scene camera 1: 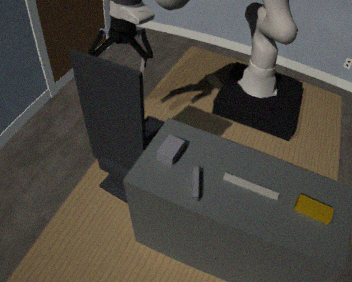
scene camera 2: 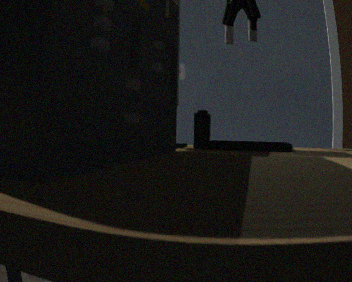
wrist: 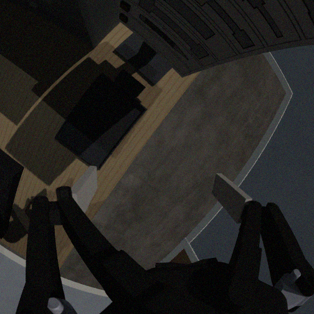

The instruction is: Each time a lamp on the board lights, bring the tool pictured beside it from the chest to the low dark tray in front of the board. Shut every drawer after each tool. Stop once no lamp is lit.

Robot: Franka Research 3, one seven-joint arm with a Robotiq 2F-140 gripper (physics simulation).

Scene:
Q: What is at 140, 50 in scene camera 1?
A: My gripper.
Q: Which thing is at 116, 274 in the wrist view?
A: My gripper.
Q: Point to a grey chest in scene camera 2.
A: At 38, 163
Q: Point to a low dark tray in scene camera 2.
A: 202, 141

